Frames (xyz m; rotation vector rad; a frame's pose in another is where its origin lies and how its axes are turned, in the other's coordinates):
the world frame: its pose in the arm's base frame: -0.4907 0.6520 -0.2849 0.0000 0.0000 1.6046
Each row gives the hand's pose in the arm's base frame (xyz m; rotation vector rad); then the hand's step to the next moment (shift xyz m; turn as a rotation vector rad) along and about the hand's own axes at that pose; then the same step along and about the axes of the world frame.
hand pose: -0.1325 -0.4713 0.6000 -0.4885 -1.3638 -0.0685
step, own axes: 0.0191 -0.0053 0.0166 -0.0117 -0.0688 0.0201
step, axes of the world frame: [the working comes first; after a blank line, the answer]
step, axes of the arm's base frame: -0.0128 0.0059 0.0217 -0.0435 -0.0570 0.0117

0.0063 0.0126 0.0217 -0.0555 0.0454 0.0117
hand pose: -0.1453 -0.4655 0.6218 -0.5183 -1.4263 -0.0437
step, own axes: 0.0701 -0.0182 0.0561 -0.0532 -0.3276 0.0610
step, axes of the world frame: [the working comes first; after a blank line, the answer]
step, axes of the arm's base frame: -0.0467 0.0237 0.0752 -0.1743 -0.2834 0.0561

0.0252 0.0459 0.0752 -0.2774 0.1838 0.0561
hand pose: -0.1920 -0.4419 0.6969 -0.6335 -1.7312 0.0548
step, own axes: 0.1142 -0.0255 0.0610 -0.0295 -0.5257 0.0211
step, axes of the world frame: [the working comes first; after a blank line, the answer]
step, axes of the arm's base frame: -0.0794 0.0464 0.0947 -0.2160 -0.4530 0.1605

0.0491 0.0778 0.0947 -0.4455 0.2312 0.1605
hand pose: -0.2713 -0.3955 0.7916 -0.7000 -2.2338 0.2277
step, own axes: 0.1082 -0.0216 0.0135 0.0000 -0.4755 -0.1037
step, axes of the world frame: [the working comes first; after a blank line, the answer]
step, axes of the arm's base frame: -0.0785 0.0423 0.0663 -0.1213 -0.4018 0.2464

0.0449 0.0771 0.0663 -0.3975 0.1348 0.2464
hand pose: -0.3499 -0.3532 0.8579 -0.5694 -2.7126 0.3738
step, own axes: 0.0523 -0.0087 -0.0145 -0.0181 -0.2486 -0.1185
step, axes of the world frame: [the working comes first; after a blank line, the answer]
step, axes of the arm's base frame: -0.0424 0.0174 0.0303 -0.0234 -0.2061 0.1821

0.0188 0.0418 0.0303 -0.2052 0.0303 0.1821
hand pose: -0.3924 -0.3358 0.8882 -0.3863 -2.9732 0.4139
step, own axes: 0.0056 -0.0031 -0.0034 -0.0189 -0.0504 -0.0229
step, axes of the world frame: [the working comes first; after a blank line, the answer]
step, axes of the arm's base frame: -0.0056 -0.0005 0.0046 0.0097 -0.0461 0.0347

-0.0003 0.0056 0.0046 -0.0464 -0.0082 0.0347
